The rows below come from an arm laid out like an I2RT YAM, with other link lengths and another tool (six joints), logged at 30 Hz.
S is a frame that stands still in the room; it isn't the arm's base.
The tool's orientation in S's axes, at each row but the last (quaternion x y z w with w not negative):
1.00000, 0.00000, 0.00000, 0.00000
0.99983, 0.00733, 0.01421, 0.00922
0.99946, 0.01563, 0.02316, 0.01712
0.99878, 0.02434, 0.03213, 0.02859
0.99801, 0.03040, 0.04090, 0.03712
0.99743, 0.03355, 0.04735, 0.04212
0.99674, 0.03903, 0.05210, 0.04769
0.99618, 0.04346, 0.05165, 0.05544
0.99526, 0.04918, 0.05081, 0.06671
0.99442, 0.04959, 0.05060, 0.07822
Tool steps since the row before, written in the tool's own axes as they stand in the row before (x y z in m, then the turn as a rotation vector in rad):
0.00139, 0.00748, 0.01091, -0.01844, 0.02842, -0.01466
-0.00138, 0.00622, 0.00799, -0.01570, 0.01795, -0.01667
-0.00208, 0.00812, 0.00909, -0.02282, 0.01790, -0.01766
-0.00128, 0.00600, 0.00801, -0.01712, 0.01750, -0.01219
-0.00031, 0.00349, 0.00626, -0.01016, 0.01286, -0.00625
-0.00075, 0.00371, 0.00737, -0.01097, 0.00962, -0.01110
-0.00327, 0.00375, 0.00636, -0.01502, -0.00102, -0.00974
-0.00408, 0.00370, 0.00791, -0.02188, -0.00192, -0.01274
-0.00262, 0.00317, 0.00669, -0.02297, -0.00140, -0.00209
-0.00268, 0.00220, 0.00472, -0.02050, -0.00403, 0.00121
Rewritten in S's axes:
0.00139, -0.00748, -0.01091, -0.01844, -0.02842, 0.01466
-0.00106, -0.00638, -0.00791, -0.01591, -0.01788, 0.01655
-0.00140, -0.00848, -0.00889, -0.02307, -0.01802, 0.01721
-0.00047, -0.00649, -0.00771, -0.01704, -0.01764, 0.01210
0.00042, -0.00394, -0.00598, -0.00989, -0.01300, 0.00639
0.00021, -0.00434, -0.00706, -0.01137, -0.00944, 0.01084
-0.00228, -0.00457, -0.00625, -0.01601, 0.00066, 0.00804
-0.00289, -0.00488, -0.00779, -0.02321, 0.00123, 0.01023
-0.00158, -0.00426, -0.00641, -0.02309, -0.00076, -0.00030
-0.00194, -0.00316, -0.00453, -0.02053, 0.00159, -0.00374

